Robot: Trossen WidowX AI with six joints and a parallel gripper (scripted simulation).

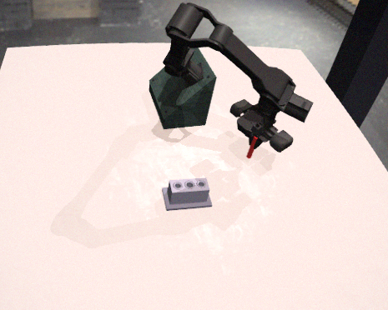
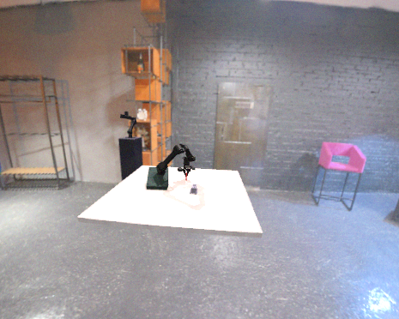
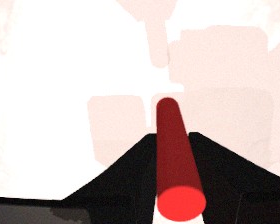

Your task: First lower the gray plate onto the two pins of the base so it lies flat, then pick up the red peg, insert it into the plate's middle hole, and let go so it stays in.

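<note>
Right now my gripper tip is 190 mm to the left of the gray plate, 120 mm short of it and 30 mm above it. Also, from my gripper tip: base (190 mm to the right, 120 mm ahead, 60 mm below); red peg (right at my gripper tip).
</note>
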